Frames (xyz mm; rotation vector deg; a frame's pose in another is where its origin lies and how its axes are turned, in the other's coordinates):
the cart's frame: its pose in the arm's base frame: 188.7 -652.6 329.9 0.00 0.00 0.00
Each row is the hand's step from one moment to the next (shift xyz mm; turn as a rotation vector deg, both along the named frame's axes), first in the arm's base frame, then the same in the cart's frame.
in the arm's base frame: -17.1 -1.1 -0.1 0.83 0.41 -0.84
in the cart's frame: -17.1 -1.1 -0.1 0.83 0.41 -0.84
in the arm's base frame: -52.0 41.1 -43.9 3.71 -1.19 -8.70
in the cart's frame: -52.0 41.1 -43.9 3.71 -1.19 -8.70
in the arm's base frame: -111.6 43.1 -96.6 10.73 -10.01 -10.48
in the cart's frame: -111.6 43.1 -96.6 10.73 -10.01 -10.48
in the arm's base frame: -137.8 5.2 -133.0 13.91 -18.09 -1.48
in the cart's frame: -137.8 5.2 -133.0 13.91 -18.09 -1.48
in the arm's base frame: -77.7 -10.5 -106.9 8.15 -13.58 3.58
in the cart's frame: -77.7 -10.5 -106.9 8.15 -13.58 3.58
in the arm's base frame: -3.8 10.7 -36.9 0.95 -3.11 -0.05
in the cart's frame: -3.8 10.7 -36.9 0.95 -3.11 -0.05
